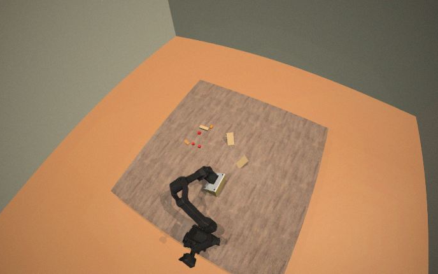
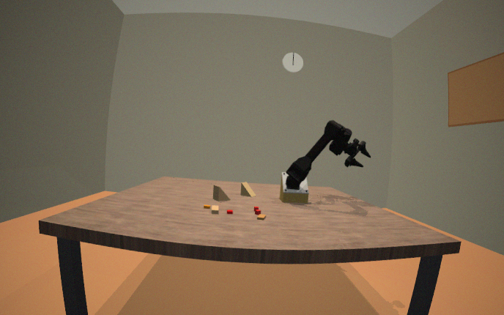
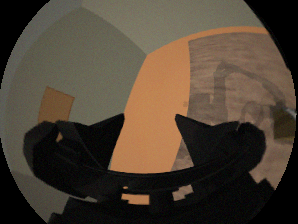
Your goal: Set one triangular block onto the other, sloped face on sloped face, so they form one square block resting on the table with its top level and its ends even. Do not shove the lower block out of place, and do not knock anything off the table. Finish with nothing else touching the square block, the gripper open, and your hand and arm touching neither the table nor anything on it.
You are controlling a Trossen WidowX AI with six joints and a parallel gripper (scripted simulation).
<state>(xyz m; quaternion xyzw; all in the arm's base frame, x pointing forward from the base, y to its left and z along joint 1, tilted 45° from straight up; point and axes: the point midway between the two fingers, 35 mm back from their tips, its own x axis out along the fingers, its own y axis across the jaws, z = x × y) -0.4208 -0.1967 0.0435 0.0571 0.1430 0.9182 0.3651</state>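
Now: gripper tip 81 cm short of the triangular block, 21 cm above it and 17 cm to the right of it. Round my gripper tip: orange piece 84 cm ahead, 35 cm to the left, 22 cm below.
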